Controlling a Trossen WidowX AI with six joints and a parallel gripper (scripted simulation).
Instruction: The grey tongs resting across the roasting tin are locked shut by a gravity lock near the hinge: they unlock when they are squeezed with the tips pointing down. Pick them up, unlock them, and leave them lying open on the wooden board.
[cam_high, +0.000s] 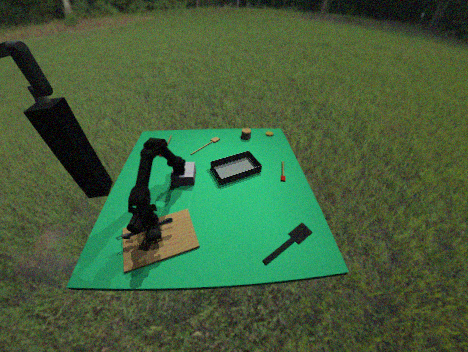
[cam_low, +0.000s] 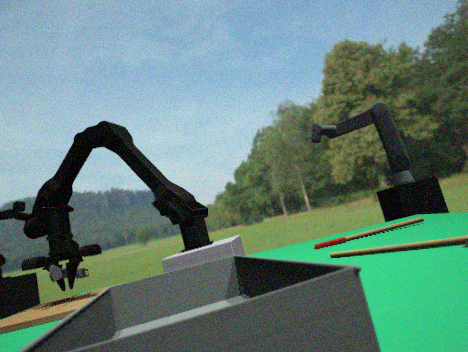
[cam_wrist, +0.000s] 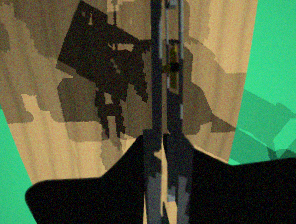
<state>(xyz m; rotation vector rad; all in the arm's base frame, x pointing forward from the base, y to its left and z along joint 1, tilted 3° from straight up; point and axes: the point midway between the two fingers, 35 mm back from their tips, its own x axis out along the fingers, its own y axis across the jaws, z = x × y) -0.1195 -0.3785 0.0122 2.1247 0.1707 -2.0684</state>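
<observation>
My gripper tip is now 2 cm to the left of the wooden board and 4 cm above it. Also, from my gripper tip: black spatula: 66 cm ahead, 16 cm to the right, 4 cm below; yellow lock piece: 5 cm behind, 1 cm to the right, 4 cm above; roasting tin: 50 cm ahead, 41 cm to the left, 2 cm below.
</observation>
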